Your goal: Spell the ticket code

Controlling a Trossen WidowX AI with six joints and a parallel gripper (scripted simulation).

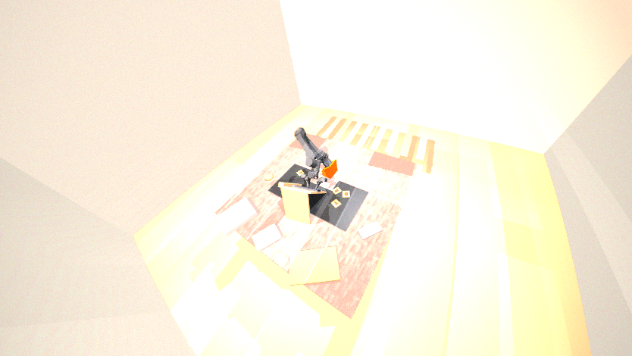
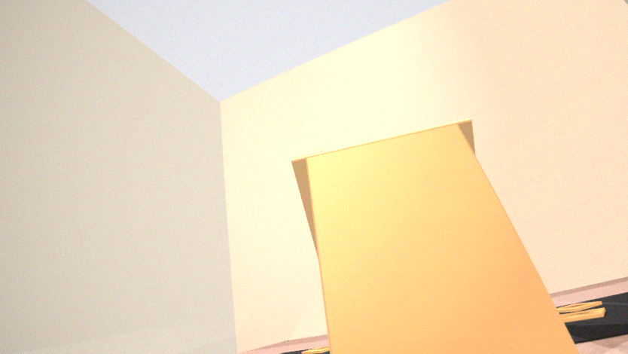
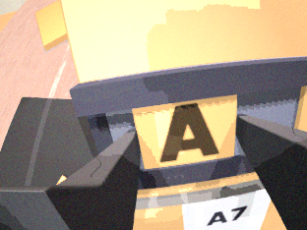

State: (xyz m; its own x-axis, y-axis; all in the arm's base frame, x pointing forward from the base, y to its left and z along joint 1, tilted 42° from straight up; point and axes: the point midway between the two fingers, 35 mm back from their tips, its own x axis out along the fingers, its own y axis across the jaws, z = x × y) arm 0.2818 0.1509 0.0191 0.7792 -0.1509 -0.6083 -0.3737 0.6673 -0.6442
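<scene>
My gripper tip is now 80 mm above the white ticket, 50 mm to the left of it and 40 mm past it. The rest, counted from my gripper tip: letter tile (right at my gripper tip); flat yellow slab (350 mm ahead, 320 mm to the left, 150 mm below); black mat (160 mm below, 120 mm behind, 80 mm to the right).
</scene>
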